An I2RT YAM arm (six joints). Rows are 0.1 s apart.
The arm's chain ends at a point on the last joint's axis. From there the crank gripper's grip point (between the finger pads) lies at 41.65 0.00 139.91 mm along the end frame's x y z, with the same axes.
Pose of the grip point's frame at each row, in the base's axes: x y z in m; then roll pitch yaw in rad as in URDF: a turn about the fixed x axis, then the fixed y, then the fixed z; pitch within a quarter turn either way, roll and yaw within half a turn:
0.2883 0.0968 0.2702 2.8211 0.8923 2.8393
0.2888 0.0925 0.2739 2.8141 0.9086 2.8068
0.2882 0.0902 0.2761 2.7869 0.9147 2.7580
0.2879 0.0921 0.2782 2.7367 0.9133 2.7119
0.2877 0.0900 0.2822 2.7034 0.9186 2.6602
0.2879 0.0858 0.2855 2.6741 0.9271 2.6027
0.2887 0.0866 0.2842 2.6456 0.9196 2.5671
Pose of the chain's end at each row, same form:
0.2014 0.0777 0.3860 2.8211 0.8923 2.8393
0.1995 0.0759 0.3882 2.8141 0.9086 2.8068
0.1972 0.0745 0.3891 2.7869 0.9147 2.7580
0.1955 0.0738 0.3898 2.7367 0.9133 2.7119
0.1934 0.0723 0.3922 2.7034 0.9186 2.6602
0.1913 0.0701 0.3938 2.6741 0.9271 2.6027
0.1916 0.0702 0.3919 2.6456 0.9196 2.5671

